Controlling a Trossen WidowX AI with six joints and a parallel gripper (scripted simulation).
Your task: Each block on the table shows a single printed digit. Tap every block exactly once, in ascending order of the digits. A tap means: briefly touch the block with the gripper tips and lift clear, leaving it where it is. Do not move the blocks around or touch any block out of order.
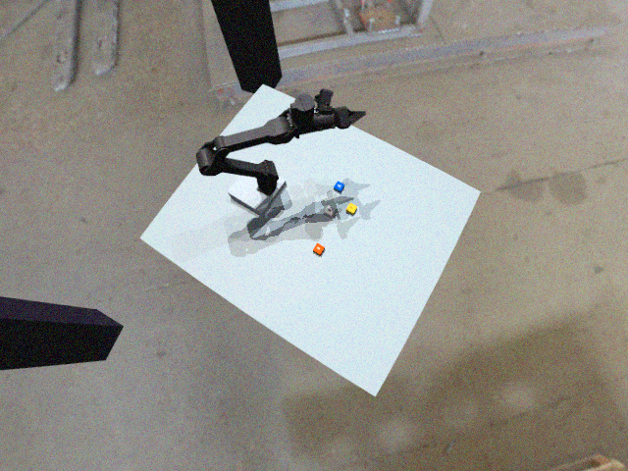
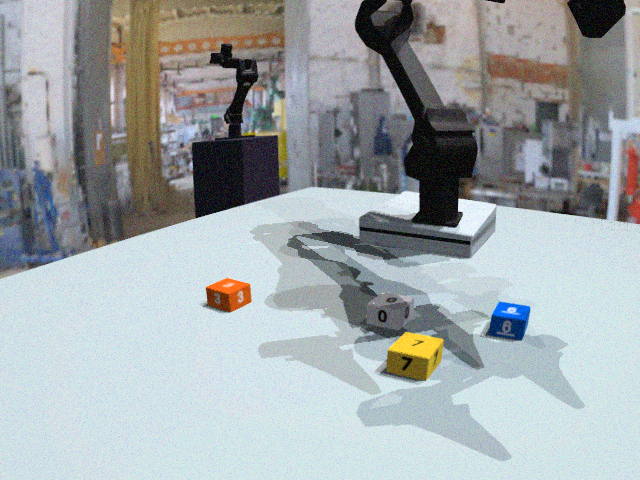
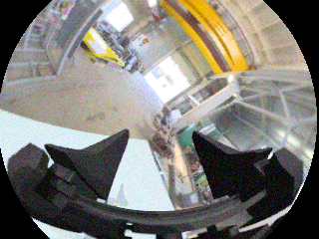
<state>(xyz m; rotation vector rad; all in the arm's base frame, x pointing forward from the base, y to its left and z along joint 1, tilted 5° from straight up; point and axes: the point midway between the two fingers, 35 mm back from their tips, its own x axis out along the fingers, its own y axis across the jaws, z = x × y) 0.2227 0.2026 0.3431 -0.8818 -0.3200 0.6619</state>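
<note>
The white block lies 10 mm behind my gripper tip, 220 mm to the right of it and 340 mm below it. Round my gripper tip: blue block 20 mm behind, 110 mm to the right, 340 mm below; then orange block 20 mm ahead, 380 mm to the right, 340 mm below; then yellow block 70 mm ahead, 170 mm to the right, 340 mm below.
</note>
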